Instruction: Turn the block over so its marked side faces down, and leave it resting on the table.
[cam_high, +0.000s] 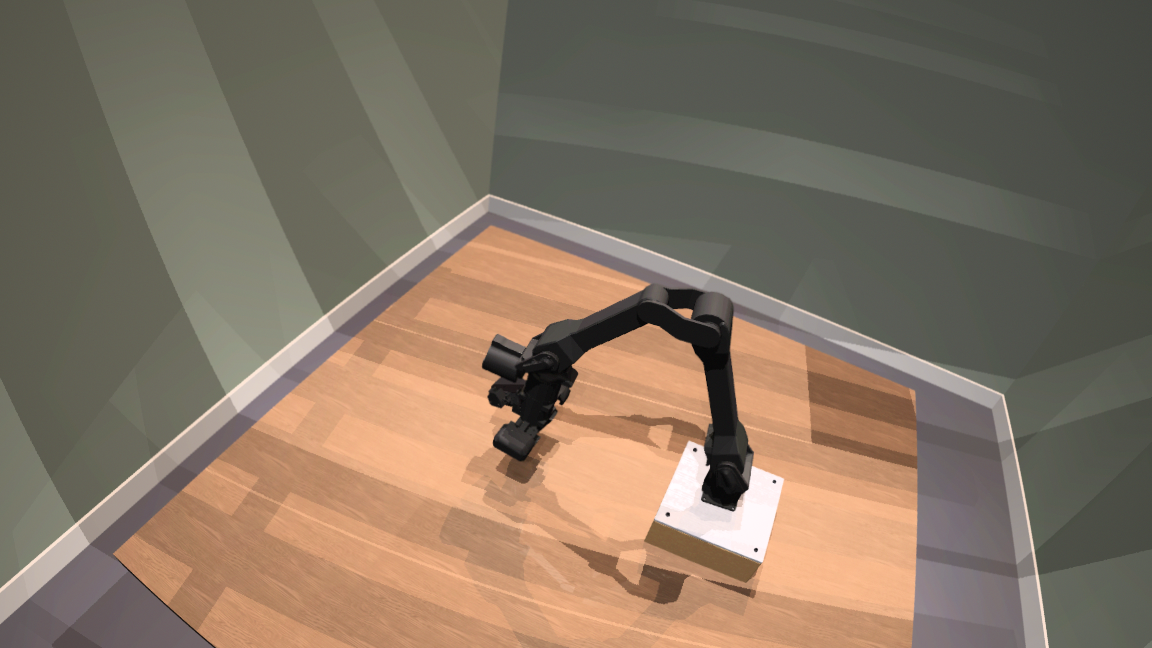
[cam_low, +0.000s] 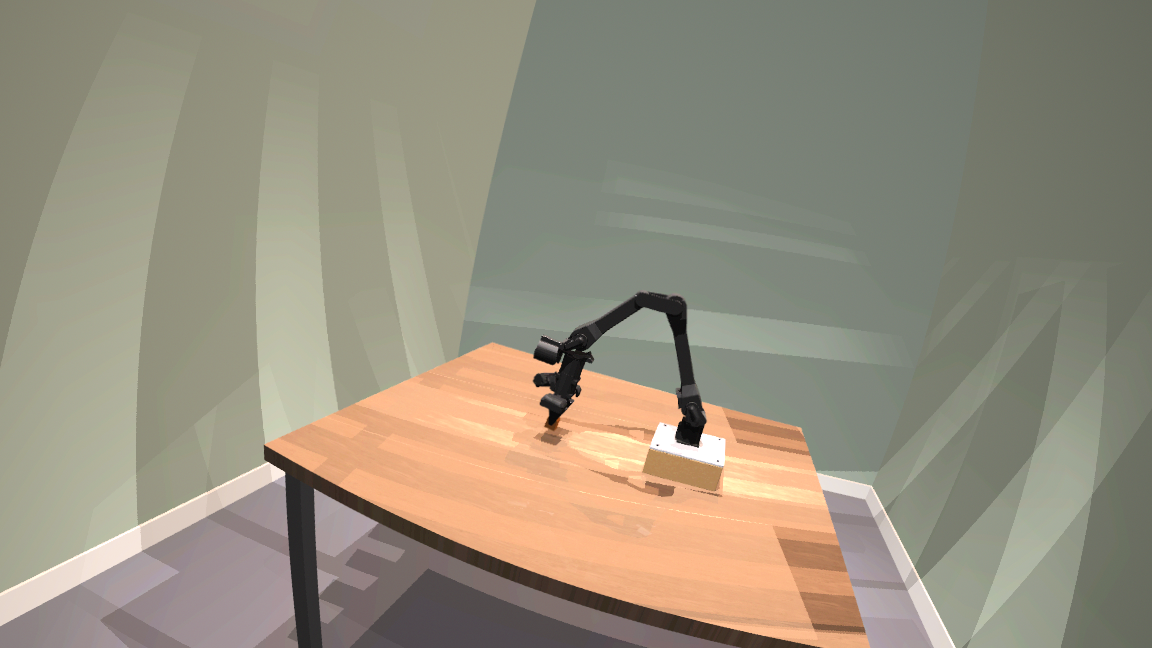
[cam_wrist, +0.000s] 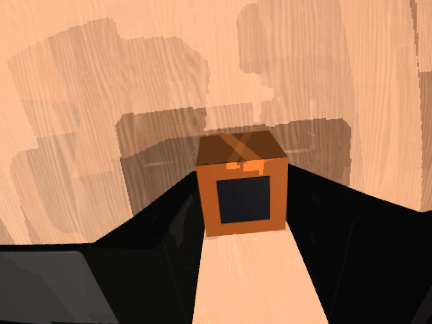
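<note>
Now: gripper tip 1 cm below the orange block.
</note>
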